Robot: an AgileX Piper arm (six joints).
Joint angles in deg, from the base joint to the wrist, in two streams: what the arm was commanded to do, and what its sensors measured. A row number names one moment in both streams.
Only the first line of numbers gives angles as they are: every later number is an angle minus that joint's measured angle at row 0.
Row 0, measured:
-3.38, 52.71, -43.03, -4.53, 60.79, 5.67
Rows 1 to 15, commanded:
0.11, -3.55, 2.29, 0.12, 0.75, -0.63
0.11, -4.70, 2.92, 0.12, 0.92, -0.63
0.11, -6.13, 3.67, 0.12, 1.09, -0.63
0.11, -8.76, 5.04, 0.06, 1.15, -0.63
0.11, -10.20, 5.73, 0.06, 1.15, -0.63
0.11, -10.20, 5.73, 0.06, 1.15, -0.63
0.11, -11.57, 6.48, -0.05, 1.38, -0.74
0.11, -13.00, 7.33, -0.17, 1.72, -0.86
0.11, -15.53, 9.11, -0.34, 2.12, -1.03
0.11, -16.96, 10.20, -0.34, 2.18, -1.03
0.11, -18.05, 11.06, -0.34, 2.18, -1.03
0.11, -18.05, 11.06, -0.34, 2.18, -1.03
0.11, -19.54, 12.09, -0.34, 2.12, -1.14
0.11, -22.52, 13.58, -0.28, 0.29, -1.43
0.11, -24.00, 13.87, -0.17, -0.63, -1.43
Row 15, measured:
0.00, -20.45, 12.49, 0.06, 1.72, -0.86
